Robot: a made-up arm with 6 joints. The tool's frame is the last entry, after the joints. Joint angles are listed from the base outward.
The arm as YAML. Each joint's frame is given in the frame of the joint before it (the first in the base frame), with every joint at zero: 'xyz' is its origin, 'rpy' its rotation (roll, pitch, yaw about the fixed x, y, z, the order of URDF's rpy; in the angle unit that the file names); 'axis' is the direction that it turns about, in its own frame. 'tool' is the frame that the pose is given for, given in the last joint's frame.
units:
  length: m
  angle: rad
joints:
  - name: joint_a
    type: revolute
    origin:
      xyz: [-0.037, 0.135, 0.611]
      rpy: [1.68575, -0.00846, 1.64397]
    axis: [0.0, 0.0, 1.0]
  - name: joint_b
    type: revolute
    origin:
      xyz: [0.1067, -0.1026, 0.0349]
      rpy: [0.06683, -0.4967, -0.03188]
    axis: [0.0, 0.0, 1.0]
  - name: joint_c
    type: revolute
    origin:
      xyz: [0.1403, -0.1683, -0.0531]
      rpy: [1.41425, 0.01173, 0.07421]
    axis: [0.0, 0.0, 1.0]
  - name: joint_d
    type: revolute
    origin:
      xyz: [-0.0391, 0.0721, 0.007]
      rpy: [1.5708, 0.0, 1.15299]
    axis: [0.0, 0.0, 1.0]
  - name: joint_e
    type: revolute
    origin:
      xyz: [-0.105, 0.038, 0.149]
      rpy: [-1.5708, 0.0, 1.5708]
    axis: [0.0, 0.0, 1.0]
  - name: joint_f
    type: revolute
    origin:
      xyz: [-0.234, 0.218, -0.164]
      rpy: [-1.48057, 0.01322, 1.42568]
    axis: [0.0, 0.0, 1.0]
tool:
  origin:
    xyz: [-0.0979, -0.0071, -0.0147]
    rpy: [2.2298, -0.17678, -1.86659]
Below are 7 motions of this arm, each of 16 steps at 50 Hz.
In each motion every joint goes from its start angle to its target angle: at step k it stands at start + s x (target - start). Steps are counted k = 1, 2, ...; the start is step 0. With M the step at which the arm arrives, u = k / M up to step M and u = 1 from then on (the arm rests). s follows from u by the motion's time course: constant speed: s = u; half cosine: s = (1 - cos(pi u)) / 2; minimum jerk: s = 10 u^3 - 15 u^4 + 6 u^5.
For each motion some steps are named. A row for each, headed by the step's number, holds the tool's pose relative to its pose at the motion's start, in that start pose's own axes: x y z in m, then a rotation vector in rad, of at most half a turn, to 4 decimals.
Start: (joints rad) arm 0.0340 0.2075 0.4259 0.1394 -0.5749 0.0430
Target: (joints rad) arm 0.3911 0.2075 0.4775 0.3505 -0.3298 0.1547
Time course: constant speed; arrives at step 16
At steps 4, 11, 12, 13, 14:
4: 0.0125 0.0115 0.0223 -0.0069 0.0002 0.0790
11: 0.0285 0.0372 0.0589 -0.0202 0.0248 0.2216
12: 0.0301 0.0413 0.0639 -0.0224 0.0309 0.2421
13: 0.0316 0.0455 0.0687 -0.0248 0.0376 0.2627
14: 0.0329 0.0498 0.0735 -0.0272 0.0450 0.2832

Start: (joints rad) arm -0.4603 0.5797 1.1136 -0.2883 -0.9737 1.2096
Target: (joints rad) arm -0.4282 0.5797 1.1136 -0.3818 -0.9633 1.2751
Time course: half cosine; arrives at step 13
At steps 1, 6, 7, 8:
1: 0.0000 0.0000 0.0001 0.0008 0.0010 -0.0013
6: 0.0009 0.0005 0.0030 0.0235 0.0312 -0.0393
7: 0.0011 0.0007 0.0038 0.0301 0.0398 -0.0499
8: 0.0013 0.0008 0.0046 0.0365 0.0482 -0.0602

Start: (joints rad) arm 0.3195 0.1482 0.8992 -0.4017 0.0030 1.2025
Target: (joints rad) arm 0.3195 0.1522 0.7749 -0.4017 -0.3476 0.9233
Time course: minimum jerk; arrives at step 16
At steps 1, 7, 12, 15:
1: 0.0001 -0.0002 0.0000 -0.0007 -0.0007 -0.0003
7: 0.0098 -0.0323 0.0008 -0.1216 -0.1159 -0.0542
12: 0.0154 -0.0766 0.0042 -0.3082 -0.2516 -0.1096
15: 0.0156 -0.0855 0.0052 -0.3480 -0.2756 -0.1181

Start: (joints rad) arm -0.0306 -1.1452 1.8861 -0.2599 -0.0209 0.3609
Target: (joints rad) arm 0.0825 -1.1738 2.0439 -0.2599 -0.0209 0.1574
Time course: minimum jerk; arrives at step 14
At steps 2, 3, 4, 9, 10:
2: -0.0006 0.0005 -0.0004 -0.0002 -0.0051 0.0058
3: -0.0017 0.0015 -0.0013 -0.0006 -0.0152 0.0174
4: -0.0037 0.0032 -0.0028 -0.0012 -0.0318 0.0361
9: -0.0204 0.0150 -0.0157 -0.0009 -0.1669 0.1858
10: -0.0233 0.0167 -0.0180 -0.0001 -0.1897 0.2104

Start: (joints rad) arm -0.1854 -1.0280 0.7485 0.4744 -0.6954 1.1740
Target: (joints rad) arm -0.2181 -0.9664 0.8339 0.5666 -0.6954 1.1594
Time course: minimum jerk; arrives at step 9
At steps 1, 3, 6, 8, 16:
1: 0.0001 -0.0001 0.0002 -0.0008 -0.0016 0.0005
3: 0.0018 -0.0012 0.0029 -0.0146 -0.0282 0.0093
6: 0.0065 -0.0046 0.0111 -0.0570 -0.1052 0.0343
8: 0.0081 -0.0058 0.0139 -0.0723 -0.1312 0.0426
16: 0.0081 -0.0059 0.0141 -0.0732 -0.1328 0.0430

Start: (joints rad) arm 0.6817 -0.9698 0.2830 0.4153 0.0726 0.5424
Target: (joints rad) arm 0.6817 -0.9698 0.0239 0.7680 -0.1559 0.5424
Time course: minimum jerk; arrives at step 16
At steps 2, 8, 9, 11, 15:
2: -0.0012 -0.0006 -0.0003 -0.0031 0.0061 0.0018
8: -0.0363 -0.0197 -0.0049 -0.0893 0.1834 0.0703
9: -0.0445 -0.0243 -0.0046 -0.1076 0.2234 0.0910
11: -0.0586 -0.0327 -0.0028 -0.1375 0.2909 0.1314
15: -0.0702 -0.0401 -0.0002 -0.1610 0.3467 0.1705

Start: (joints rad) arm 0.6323 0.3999 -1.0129 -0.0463 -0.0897 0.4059
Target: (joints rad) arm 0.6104 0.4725 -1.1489 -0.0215 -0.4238 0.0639
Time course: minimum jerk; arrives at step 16
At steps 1, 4, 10, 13, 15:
1: -0.0001 -0.0001 -0.0001 -0.0008 -0.0004 0.0002
4: -0.0037 -0.0058 -0.0037 -0.0396 -0.0163 0.0084
10: -0.0313 -0.0419 -0.0225 -0.2758 -0.0906 0.0875
13: -0.0434 -0.0557 -0.0273 -0.3596 -0.1078 0.1284
15: -0.0460 -0.0585 -0.0282 -0.3766 -0.1107 0.1376

